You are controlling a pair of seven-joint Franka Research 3 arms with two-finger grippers.
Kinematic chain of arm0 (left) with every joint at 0, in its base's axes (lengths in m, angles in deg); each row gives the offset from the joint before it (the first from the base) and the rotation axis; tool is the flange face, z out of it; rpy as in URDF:
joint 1: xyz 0 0 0.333 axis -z
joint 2: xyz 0 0 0 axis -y
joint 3: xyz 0 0 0.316 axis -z
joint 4: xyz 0.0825 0 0 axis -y
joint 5: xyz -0.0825 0 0.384 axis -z
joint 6: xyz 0 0 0 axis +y
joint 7: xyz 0.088 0 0 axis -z
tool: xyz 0 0 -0.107 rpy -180 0 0
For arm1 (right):
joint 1: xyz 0 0 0.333 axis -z
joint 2: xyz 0 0 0 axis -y
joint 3: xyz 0 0 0.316 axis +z
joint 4: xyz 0.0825 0 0 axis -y
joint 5: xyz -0.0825 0 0.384 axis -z
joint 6: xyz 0 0 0 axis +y
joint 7: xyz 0.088 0 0 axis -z
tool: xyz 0 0 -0.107 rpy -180 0 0
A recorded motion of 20 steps. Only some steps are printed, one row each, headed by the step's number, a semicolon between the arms.
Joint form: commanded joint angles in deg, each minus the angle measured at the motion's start. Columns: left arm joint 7, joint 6, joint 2, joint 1, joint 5, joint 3, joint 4; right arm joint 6, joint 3, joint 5, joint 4, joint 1, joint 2, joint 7.
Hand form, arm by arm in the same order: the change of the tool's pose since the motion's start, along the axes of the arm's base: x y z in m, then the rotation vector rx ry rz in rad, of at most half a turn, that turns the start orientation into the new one. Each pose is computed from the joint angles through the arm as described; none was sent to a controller.
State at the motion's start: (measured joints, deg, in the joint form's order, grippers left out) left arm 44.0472 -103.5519 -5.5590 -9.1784 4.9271 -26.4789 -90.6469; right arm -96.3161 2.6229 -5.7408 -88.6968 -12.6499 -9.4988 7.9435
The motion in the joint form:
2: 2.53 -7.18 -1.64 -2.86 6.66 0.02 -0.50; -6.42 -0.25 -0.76 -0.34 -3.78 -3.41 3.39
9: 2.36 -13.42 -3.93 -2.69 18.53 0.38 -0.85; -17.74 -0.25 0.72 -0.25 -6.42 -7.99 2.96
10: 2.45 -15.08 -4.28 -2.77 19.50 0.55 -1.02; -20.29 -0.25 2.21 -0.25 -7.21 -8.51 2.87
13: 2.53 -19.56 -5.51 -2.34 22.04 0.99 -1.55; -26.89 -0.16 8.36 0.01 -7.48 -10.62 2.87
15: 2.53 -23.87 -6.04 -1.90 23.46 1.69 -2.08; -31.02 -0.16 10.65 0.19 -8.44 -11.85 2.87
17: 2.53 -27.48 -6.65 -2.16 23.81 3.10 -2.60; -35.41 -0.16 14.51 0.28 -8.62 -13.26 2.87
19: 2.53 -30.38 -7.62 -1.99 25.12 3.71 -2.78; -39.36 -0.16 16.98 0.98 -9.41 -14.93 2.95
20: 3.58 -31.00 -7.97 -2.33 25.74 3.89 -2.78; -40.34 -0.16 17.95 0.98 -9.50 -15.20 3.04
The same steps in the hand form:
2: 0.0029 0.0270 -0.0063 -0.0168 -0.1315 0.0317; 0.0109 0.0430 -0.0300 0.0231 -0.0339 -0.0121
9: 0.0283 0.0229 -0.0179 -0.1206 -0.2944 0.0886; 0.0335 0.0778 -0.0626 0.0396 -0.1544 0.0275
10: 0.0316 0.0242 -0.0197 -0.1179 -0.3175 0.0967; 0.0359 0.0865 -0.0643 0.0298 -0.1963 0.0482
13: 0.0445 0.0222 -0.0283 -0.1130 -0.3717 0.1136; 0.0512 0.0910 -0.0747 -0.0305 -0.3095 0.0925
15: 0.0547 0.0176 -0.0305 -0.0953 -0.4234 0.1223; 0.0555 0.1042 -0.0797 -0.0397 -0.3728 0.1265
17: 0.0639 0.0130 -0.0356 -0.0743 -0.4547 0.1234; 0.0633 0.1091 -0.0870 -0.0704 -0.4441 0.1650
19: 0.0725 0.0101 -0.0424 -0.0677 -0.4841 0.1339; 0.0681 0.1226 -0.0931 -0.0771 -0.5056 0.2031
20: 0.0729 0.0129 -0.0450 -0.0626 -0.4912 0.1275; 0.0691 0.1245 -0.0944 -0.0835 -0.5221 0.2137

